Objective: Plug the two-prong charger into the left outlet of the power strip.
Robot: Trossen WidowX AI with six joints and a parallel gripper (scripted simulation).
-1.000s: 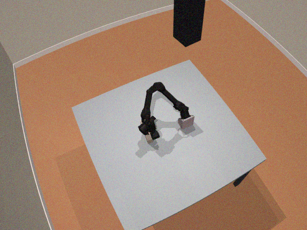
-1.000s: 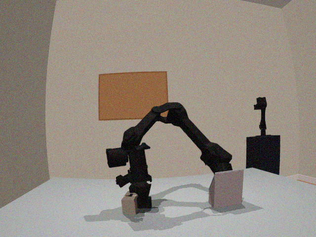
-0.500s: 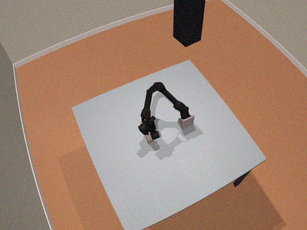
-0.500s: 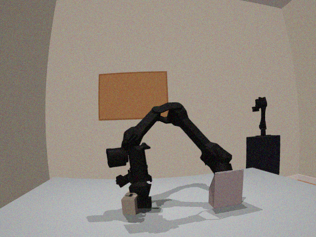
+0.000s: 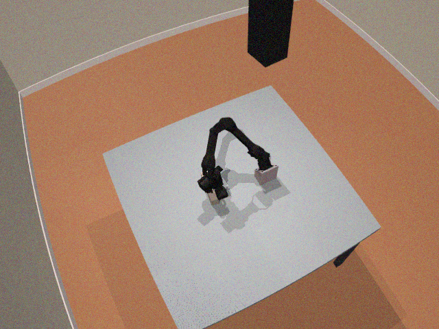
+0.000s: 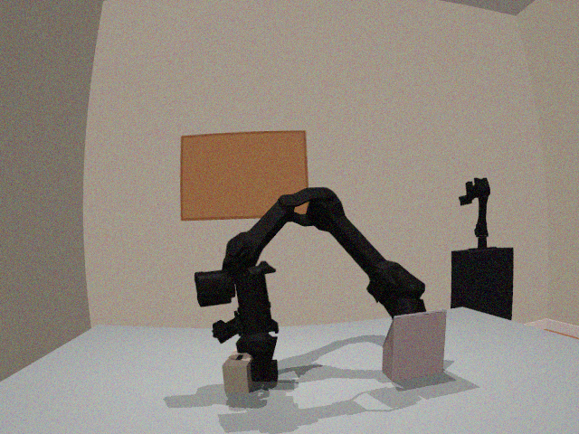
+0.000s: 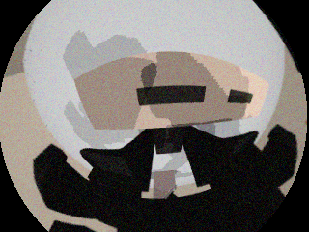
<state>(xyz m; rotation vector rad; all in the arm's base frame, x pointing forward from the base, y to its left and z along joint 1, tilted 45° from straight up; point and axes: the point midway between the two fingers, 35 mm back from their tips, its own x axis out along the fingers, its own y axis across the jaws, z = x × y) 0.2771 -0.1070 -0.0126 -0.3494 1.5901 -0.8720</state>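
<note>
My gripper tip is now 2 cm short of the dark charger and 1 cm below it.
</note>
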